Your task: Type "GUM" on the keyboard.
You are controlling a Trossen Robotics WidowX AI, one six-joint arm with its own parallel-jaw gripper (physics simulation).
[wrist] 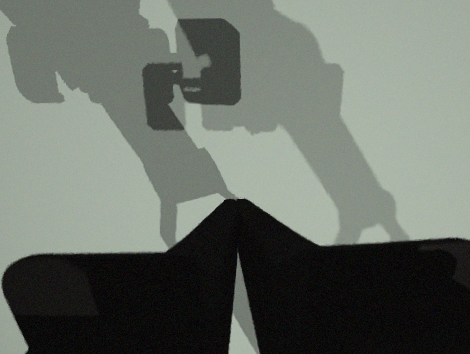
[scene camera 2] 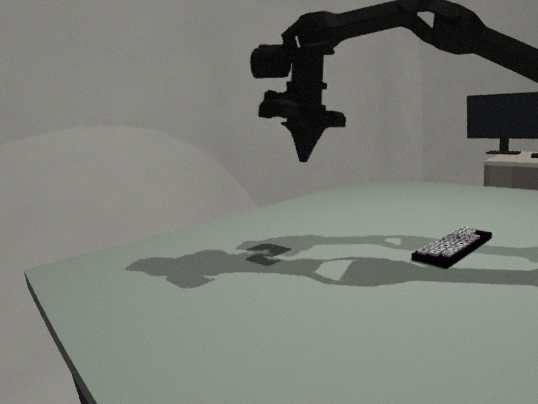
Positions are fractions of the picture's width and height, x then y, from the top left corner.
Scene:
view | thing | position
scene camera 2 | my gripper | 0.56,0.40
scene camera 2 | black keyboard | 0.83,0.62

